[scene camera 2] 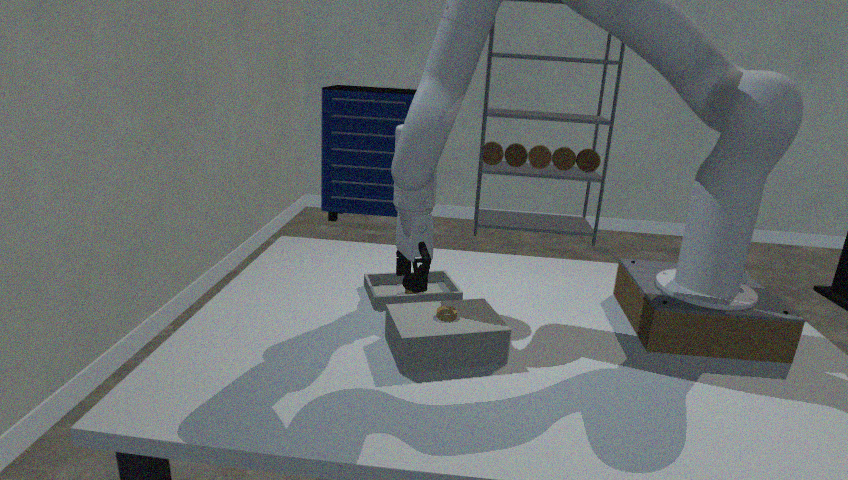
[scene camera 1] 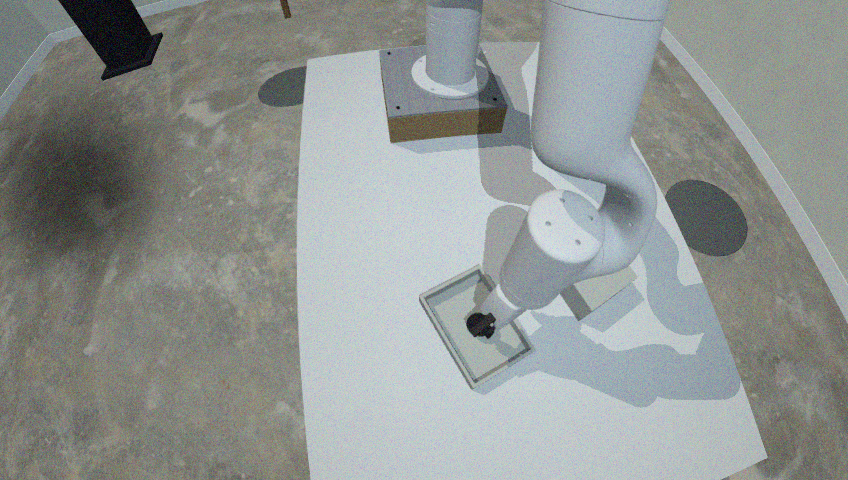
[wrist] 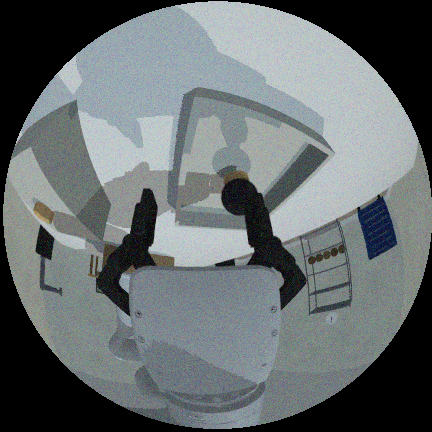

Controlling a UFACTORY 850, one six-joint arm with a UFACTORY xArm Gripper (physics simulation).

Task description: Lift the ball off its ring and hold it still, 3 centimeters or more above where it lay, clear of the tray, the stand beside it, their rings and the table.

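The dark ball [scene camera 1: 476, 324] [scene camera 2: 411, 281] [wrist: 239, 197] sits on its tan ring [wrist: 236, 176] inside the shallow grey tray [scene camera 1: 446, 340] [scene camera 2: 380, 301] [wrist: 176, 160]. My gripper [scene camera 1: 489, 325] [scene camera 2: 410, 270] [wrist: 201, 198] is open and low over the tray, with nothing held. In the wrist view the ball overlaps the tip of the right finger, and the left finger is well away from it. I cannot tell whether that finger touches the ball. The grey stand [scene camera 1: 604, 290] [scene camera 2: 452, 353] [wrist: 65, 145] is beside the tray, with an empty tan ring [scene camera 2: 439, 314] [wrist: 43, 212] on top.
The white table [scene camera 1: 368, 237] [scene camera 2: 238, 279] carries the tray, the stand and the arm's wood-sided base [scene camera 1: 437, 126] [scene camera 2: 720, 339]. The arm partly covers the stand in scene camera 1. A blue cabinet [scene camera 2: 363, 154] and a shelf rack [scene camera 2: 480, 148] stand beyond the table.
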